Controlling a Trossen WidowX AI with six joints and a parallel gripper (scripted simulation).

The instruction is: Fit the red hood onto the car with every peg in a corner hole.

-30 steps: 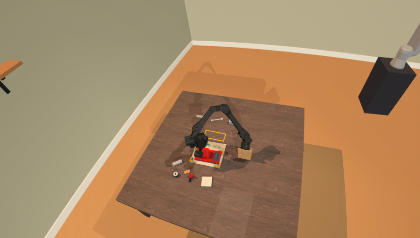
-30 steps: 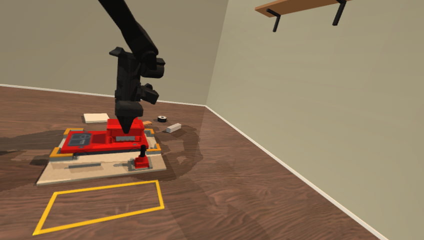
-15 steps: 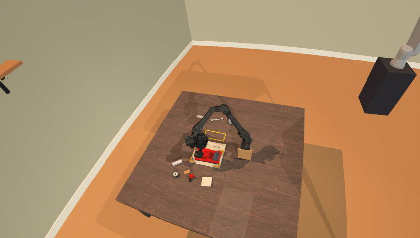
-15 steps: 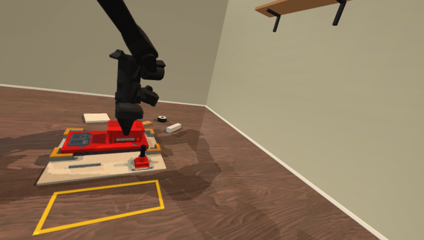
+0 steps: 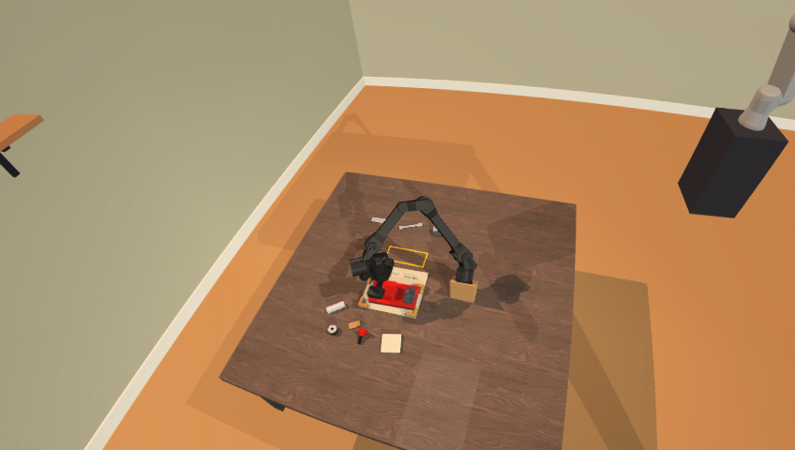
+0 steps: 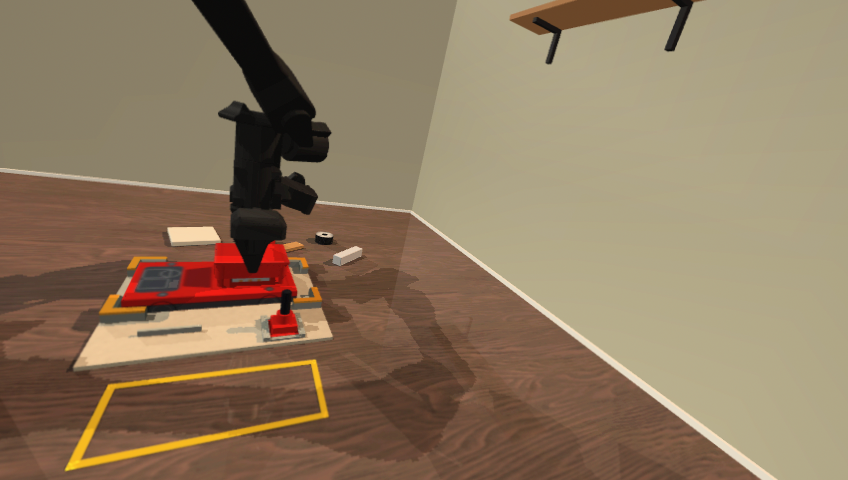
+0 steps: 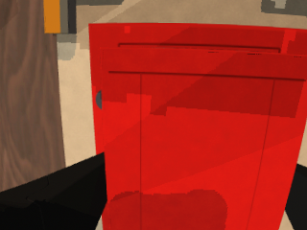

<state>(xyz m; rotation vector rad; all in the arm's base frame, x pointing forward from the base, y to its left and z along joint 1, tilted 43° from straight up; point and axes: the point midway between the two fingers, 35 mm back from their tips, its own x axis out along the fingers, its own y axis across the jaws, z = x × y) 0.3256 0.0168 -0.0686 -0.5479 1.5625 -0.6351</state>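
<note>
Right now the hood is 1 cm above my gripper tip. From my gripper tip the other things lie so: wooden block 16 cm to the left, 9 cm ahead, 4 cm below; tan jig 4 cm below, 2 cm to the right, 2 cm behind; grey engine block 2 cm below.
</note>
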